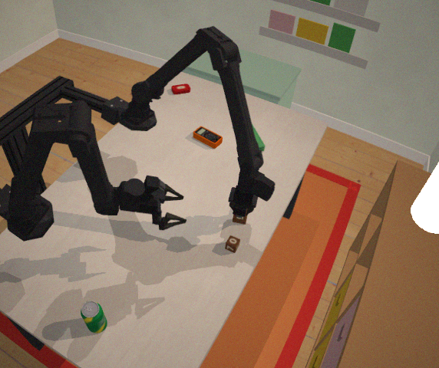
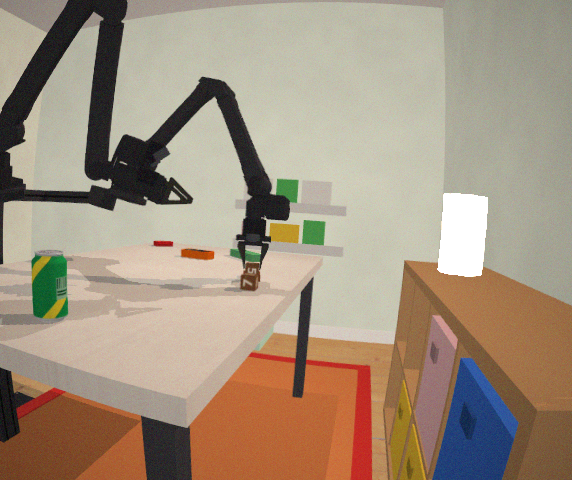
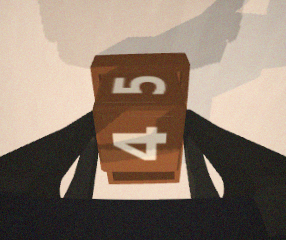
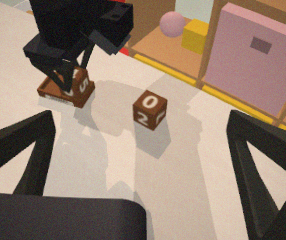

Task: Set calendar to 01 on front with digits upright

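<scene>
My left gripper is now 30 mm above the brown tray, 20 mm to the right of it and 10 mm past it. Round my left hand: red item: 660 mm behind, 620 mm to the left, 20 mm below; then brown number cube: 130 mm to the right, 30 mm ahead, 20 mm below; then orange multimeter: 340 mm to the left, 330 mm behind, 20 mm below.
</scene>
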